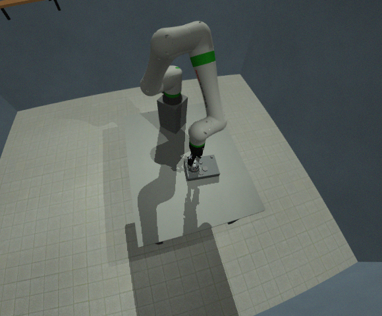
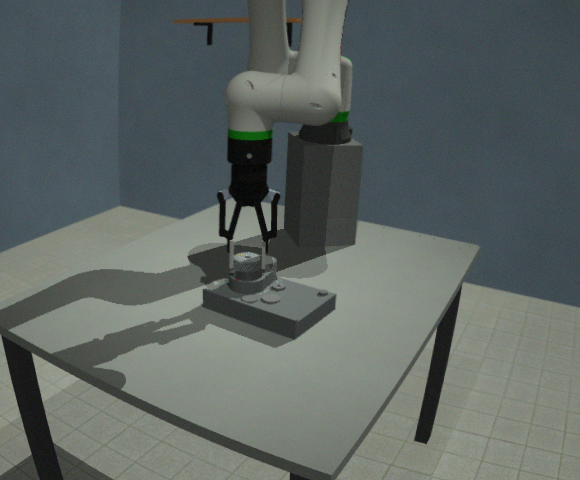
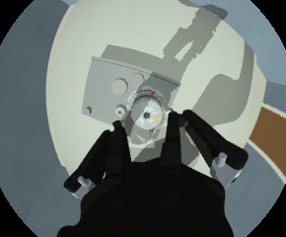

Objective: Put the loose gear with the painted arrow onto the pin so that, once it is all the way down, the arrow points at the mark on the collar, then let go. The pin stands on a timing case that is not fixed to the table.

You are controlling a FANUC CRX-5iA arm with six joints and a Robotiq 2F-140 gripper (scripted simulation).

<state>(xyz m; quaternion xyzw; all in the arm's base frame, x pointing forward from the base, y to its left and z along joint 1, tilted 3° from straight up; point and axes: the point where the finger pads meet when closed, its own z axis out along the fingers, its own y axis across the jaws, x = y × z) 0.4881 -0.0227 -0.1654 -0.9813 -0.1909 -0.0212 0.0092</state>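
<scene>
My hand is 2 cm above the gear.
</scene>
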